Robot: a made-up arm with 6 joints.
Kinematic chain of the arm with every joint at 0, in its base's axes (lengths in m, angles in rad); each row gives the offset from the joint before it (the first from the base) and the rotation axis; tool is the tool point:
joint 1: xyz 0 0 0.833 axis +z
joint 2: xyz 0.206 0 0 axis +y
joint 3: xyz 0 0 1.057 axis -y
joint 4: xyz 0 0 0.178 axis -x
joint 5: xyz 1.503 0 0 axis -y
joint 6: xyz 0.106 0 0 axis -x
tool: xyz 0 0 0
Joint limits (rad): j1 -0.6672..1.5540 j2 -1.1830..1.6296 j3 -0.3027..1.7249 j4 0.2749..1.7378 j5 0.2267..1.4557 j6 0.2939..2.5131
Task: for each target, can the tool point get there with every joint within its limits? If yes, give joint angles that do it. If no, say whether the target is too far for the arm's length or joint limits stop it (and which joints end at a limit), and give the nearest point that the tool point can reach.
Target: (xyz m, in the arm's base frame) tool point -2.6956 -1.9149 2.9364
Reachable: no: too far | nearest point -1.7036 -1.2102 2.2077 | short by 1.418 m
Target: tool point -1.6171 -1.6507 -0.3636
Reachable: no: joint limits stop it (at a limit: joint 2, joint 3, joint 4, joint 5) | nearest point -1.6175 -1.6511 1.3118 | short by 1.675 m
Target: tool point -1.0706 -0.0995 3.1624
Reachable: yes | joints 0.1464 -0.4610 1.5246 1.4750 0.5793 0.5551
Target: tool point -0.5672 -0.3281 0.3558
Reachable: no: joint limits stop it (at a limit: joint 1, joint 2, joint 3, joint 4, joint 5) | nearest point -0.0891 0.8770 -0.7031 | short by 1.674 m
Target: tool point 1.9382 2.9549 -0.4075
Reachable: no: too far | nearest point 1.4799 2.2562 0.0257 | short by 0.941 m
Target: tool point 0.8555 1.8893 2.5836
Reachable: yes | joints 1.1006 0.5518 1.0132 1.5758 1.0773 2.3060
